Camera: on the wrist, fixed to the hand. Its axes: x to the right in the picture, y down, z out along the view.
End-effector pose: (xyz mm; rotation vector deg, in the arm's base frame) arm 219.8 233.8 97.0 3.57 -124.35 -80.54
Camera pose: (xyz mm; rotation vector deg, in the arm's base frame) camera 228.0 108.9 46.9 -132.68 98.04 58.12
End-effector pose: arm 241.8 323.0 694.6 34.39 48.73 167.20
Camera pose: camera 189.1 360.5 576.3 -34.20 71.54 73.92
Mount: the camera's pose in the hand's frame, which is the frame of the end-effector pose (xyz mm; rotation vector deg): 12.5 -97.4 -92.4 30.62 26.12 -93.49
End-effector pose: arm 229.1 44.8 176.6 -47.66 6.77 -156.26
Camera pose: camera 143.6 133.7 122.2 -1.46 51.00 105.00
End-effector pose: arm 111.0 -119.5 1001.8 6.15 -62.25 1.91
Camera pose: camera 206.0 -207.1 963.4 77.94 -15.10 -61.17
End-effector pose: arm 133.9 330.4 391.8 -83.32 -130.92 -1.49
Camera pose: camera 76.7 275.1 500.6 44.40 -122.74 -10.23
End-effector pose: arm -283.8 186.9 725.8 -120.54 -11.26 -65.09
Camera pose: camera -381.2 194.1 818.8 -48.29 -110.71 -114.14
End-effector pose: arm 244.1 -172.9 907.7 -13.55 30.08 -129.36
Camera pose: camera 140.6 -96.2 867.9 -9.12 9.41 131.57
